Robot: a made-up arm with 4 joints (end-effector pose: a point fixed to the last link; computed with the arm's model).
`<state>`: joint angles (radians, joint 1 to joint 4).
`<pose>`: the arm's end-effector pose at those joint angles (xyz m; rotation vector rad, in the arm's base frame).
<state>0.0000 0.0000 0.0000 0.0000</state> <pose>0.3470 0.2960 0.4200 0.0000 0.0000 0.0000</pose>
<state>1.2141 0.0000 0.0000 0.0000</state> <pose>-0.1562 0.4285 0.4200 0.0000 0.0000 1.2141</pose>
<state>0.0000 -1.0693 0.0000 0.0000</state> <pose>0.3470 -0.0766 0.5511 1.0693 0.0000 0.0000</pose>
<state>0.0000 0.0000 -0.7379 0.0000</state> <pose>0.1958 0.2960 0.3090 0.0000 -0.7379 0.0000</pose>
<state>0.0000 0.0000 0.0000 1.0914</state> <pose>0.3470 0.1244 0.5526 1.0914 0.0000 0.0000</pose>
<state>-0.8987 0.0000 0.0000 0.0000</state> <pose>0.4477 -0.0872 0.4200 0.0000 0.0000 -0.8987</pose>
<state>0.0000 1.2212 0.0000 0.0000</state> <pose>0.3470 0.3347 -0.0227 -1.2212 0.0000 0.0000</pose>
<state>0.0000 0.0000 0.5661 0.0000</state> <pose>0.4922 0.2960 0.4173 0.0000 0.5661 0.0000</pose>
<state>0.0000 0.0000 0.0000 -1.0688</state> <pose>0.3470 0.2606 0.2101 -1.0688 0.0000 0.0000</pose>
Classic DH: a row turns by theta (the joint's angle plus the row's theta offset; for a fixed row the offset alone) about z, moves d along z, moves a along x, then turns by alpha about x. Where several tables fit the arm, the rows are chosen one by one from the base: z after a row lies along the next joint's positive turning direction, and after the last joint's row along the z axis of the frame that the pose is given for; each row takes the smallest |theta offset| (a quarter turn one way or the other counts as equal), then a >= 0, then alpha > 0; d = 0 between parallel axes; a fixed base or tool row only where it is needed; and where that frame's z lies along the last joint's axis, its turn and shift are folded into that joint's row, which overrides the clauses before.
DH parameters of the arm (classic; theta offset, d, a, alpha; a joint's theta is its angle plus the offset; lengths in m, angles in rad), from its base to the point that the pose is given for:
joint 1: -1.5708 0.171 0.001 1.5708
joint 2: -1.5708 -0.415 0.002 1.5708
joint 3: 0 0.102 -0.176 1.5708
joint 4: 1.5708 -0.068 0.195 -1.5708
tool (fixed): -1.5708 0.075 0 0

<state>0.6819 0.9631 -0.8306 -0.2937</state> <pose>0.0261 0.3294 -0.0399 -0.8610 -1.2229 0.8449</pose>
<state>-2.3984 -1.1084 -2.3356 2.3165</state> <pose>-0.0807 -0.3090 -0.0111 -1.3853 -1.5624 0.5922</pose>
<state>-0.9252 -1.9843 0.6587 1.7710</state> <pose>0.1169 -0.6341 0.0338 -2.6015 0.3140 -0.4333</pose>
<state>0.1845 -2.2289 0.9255 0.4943</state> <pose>0.6942 -0.2236 0.2043 2.4227 1.0556 1.0209</pose>
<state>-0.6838 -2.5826 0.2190 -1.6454</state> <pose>0.1822 -0.3200 0.2661 0.8459 -0.4266 -0.4380</pose>
